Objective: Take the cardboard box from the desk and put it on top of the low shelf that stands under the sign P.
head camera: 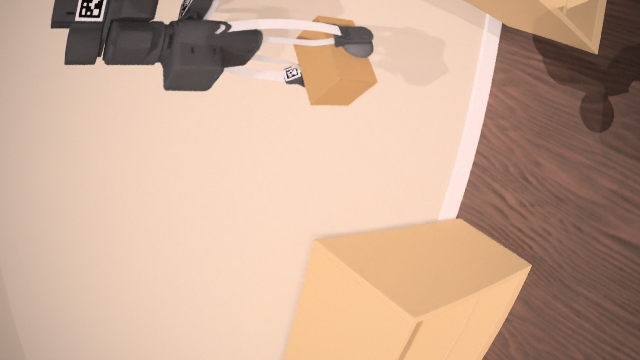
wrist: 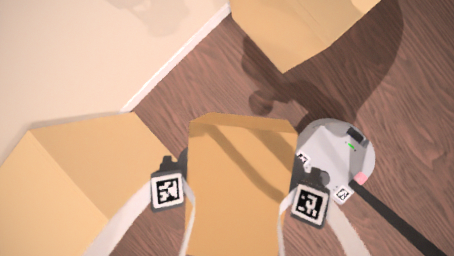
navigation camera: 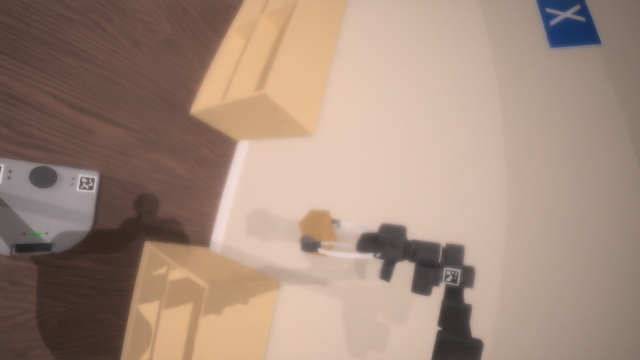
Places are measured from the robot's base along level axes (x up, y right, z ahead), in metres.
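Where they show: gripper, between the fingertips: [head camera: 351, 61] [wrist: 240, 166] [navigation camera: 309, 231]; robot's base, origin of its link: [wrist: 311, 166] [navigation camera: 43, 176].
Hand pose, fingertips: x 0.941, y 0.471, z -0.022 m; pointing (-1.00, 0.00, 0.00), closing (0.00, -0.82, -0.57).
Note:
Each offset is from my fingertips to the top centre of the thing. "*": to the spot under its first point. Level surfaces: height alone.
The orange-brown cardboard box @(dy -0.002, dx +0.057, dz +0.003 m) [head camera: 336, 72] [navigation camera: 317, 225] [wrist: 240, 160] is in my gripper [head camera: 324, 58] [navigation camera: 323, 233] [wrist: 240, 166]. The fingers press on two opposite sides of it, and it hangs in the air, with the wall behind it in the head and navigation views. Two low shelves stand against the wall, with a gap between them. One shelf [head camera: 420, 270] [navigation camera: 260, 117] [wrist: 55, 200] is at the bottom of the head view, the other shelf [head camera: 555, 22] [navigation camera: 240, 312] [wrist: 285, 37] at its top right. The box touches neither. Sign P does not show in these views.
A blue sign X @(dy +0.581, dx +0.910, dz +0.992 m) [navigation camera: 570, 22] is on the wall at the top right of the navigation view, on the side of the upper shelf there. My base [navigation camera: 55, 205] [wrist: 337, 155] stands on the dark wood floor @(dx -0.941 m) [navigation camera: 125, 100]. A white baseboard @(* dy +0.410, dx -0.891, dz +0.057 m) [head camera: 475, 120] [navigation camera: 230, 190] runs along the wall between the shelves.

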